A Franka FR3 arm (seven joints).
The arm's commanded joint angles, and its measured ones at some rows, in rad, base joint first. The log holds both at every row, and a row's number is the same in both.
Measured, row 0: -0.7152, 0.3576, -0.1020, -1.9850, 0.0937, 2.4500, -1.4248
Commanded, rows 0 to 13: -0.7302, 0.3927, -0.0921, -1.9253, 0.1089, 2.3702, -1.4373; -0.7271, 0.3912, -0.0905, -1.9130, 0.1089, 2.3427, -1.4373; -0.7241, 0.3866, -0.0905, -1.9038, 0.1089, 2.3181, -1.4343; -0.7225, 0.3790, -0.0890, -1.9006, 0.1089, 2.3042, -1.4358; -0.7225, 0.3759, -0.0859, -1.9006, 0.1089, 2.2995, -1.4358; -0.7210, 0.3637, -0.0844, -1.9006, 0.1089, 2.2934, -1.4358; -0.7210, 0.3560, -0.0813, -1.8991, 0.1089, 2.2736, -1.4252; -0.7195, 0.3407, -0.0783, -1.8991, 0.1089, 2.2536, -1.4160; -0.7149, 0.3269, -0.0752, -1.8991, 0.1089, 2.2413, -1.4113; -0.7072, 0.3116, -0.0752, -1.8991, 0.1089, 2.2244, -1.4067; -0.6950, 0.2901, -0.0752, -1.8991, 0.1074, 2.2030, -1.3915; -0.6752, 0.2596, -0.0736, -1.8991, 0.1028, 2.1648, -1.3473; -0.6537, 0.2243, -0.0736, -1.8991, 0.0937, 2.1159, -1.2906; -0.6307, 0.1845, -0.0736, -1.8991, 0.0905, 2.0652, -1.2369
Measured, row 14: -0.6940, 0.3012, -0.0718, -1.8882, 0.0937, 2.1984, -1.3686
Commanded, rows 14 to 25: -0.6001, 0.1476, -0.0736, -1.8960, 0.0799, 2.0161, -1.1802; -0.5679, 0.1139, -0.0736, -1.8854, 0.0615, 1.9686, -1.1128; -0.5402, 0.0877, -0.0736, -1.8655, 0.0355, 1.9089, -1.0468; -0.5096, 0.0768, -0.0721, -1.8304, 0.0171, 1.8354, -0.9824; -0.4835, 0.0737, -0.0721, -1.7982, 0.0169, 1.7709, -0.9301; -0.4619, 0.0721, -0.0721, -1.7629, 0.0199, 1.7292, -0.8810; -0.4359, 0.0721, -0.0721, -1.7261, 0.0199, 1.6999, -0.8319; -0.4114, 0.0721, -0.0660, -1.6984, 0.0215, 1.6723, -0.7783; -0.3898, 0.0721, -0.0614, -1.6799, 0.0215, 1.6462, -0.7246; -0.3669, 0.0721, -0.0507, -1.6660, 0.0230, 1.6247, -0.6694; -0.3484, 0.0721, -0.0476, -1.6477, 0.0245, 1.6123, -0.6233; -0.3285, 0.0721, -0.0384, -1.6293, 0.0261, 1.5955, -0.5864
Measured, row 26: -0.3830, 0.0512, -0.0504, -1.7011, 0.0379, 1.6637, -0.7116
